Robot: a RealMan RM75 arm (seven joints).
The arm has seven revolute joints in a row. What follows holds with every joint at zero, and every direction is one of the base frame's. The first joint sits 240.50 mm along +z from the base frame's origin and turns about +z. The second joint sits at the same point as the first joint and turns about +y. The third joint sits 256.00 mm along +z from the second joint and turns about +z. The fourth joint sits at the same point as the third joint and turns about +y. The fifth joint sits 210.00 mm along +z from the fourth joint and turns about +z. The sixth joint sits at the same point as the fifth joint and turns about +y. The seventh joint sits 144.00 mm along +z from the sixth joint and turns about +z. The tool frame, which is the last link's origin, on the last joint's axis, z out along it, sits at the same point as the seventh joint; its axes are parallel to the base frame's.
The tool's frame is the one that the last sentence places.
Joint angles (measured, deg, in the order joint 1, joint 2, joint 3, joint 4, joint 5, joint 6, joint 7), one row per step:
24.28 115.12 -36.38 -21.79 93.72 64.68 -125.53
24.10 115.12 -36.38 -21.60 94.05 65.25 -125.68
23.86 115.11 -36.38 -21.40 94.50 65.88 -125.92
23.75 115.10 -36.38 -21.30 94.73 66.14 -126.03
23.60 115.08 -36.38 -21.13 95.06 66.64 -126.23
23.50 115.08 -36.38 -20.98 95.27 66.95 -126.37
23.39 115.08 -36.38 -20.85 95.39 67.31 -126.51
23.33 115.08 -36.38 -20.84 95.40 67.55 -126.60
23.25 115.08 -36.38 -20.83 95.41 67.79 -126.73
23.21 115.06 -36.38 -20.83 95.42 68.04 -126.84
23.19 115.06 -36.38 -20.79 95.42 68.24 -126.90
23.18 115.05 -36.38 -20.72 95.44 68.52 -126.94
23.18 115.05 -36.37 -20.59 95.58 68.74 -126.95
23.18 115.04 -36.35 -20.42 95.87 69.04 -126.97
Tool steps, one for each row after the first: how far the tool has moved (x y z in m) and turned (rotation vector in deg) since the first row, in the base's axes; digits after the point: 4 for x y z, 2 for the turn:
-0.0002 -0.0016 -0.0002 0.07 0.45 0.24
-0.0002 -0.0034 -0.0002 0.24 0.91 0.51
-0.0001 -0.0042 -0.0001 0.35 1.12 0.59
-0.0003 -0.0055 0.0000 0.47 1.46 0.84
-0.0004 -0.0064 -0.0002 0.53 1.69 0.97
-0.0005 -0.0075 -0.0005 0.52 1.89 1.16
-0.0007 -0.0081 -0.0006 0.50 1.93 1.34
-0.0008 -0.0087 -0.0006 0.49 1.94 1.53
-0.0011 -0.0091 -0.0004 0.49 1.94 1.76
-0.0014 -0.0095 -0.0006 0.44 2.01 1.92
-0.0020 -0.0098 -0.0008 0.38 2.15 2.13
-0.0024 -0.0101 -0.0010 0.40 2.41 2.24
-0.0029 -0.0104 -0.0009 0.53 2.79 2.37

